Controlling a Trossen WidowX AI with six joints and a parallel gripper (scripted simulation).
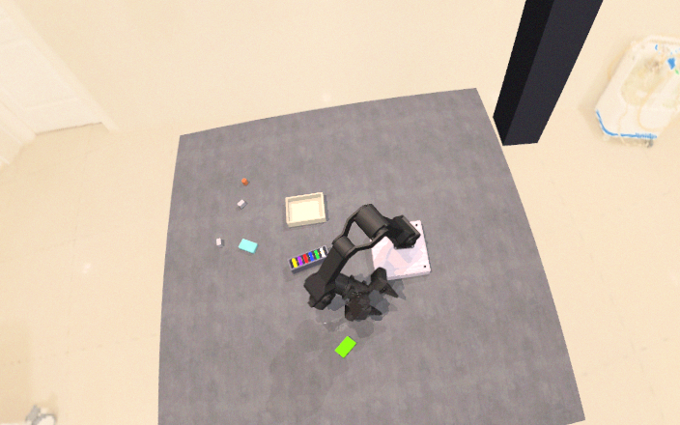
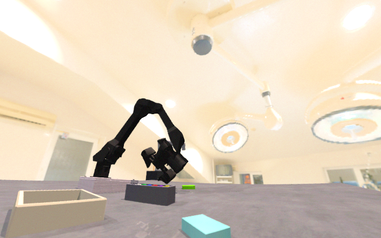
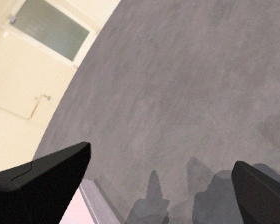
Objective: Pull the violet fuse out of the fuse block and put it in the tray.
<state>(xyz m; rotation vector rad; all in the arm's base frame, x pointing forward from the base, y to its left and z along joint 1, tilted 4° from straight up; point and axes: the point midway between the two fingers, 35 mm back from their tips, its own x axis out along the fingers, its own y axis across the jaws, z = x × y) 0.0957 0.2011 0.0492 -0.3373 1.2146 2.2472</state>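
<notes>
The violet fuse lies 270 mm ahead of my gripper tip, 180 mm to the right of it and 40 mm below it. Also, from my gripper tip: green card 140 mm ahead, 100 mm to the left, 60 mm below; then cream tray 380 mm to the right, 250 mm ahead, 60 mm below; then cyan block 450 mm ahead, 260 mm to the right, 60 mm below.
</notes>
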